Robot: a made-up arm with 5 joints.
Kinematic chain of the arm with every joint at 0, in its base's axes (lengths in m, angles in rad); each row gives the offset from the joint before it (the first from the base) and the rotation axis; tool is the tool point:
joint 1: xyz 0 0 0.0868 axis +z
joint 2: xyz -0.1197 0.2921 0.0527 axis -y
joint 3: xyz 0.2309 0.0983 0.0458 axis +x
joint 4: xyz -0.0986 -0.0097 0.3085 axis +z
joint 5: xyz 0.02 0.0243 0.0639 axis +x
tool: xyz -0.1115 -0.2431 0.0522
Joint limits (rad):
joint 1: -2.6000..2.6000
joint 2: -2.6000..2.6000
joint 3: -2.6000..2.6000
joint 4: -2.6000..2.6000
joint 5: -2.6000..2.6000
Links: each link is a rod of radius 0.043 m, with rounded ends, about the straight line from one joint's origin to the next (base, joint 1, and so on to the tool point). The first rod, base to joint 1, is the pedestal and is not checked.
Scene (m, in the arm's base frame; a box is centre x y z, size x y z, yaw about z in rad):
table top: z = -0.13
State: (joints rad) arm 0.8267 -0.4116 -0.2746 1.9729 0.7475
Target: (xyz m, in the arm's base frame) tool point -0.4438 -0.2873 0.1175
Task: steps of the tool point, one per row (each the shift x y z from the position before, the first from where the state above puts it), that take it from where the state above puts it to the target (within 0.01 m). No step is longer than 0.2 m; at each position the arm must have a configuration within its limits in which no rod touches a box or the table.
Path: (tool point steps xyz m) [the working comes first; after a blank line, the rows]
Joints at the target: 2.5790 -0.6572 -0.5716 2.2572 1.1570
Straight joint move there: clear.

1: -0.1623 -0.0583 -0.0304
2: -0.1348 -0.1098 -0.0286
3: -0.0911 -0.1485 -0.0263
4: -0.0371 -0.1698 -0.0239
5: 0.0203 -0.1713 -0.0210
6: 0.0740 -0.1537 -0.0182

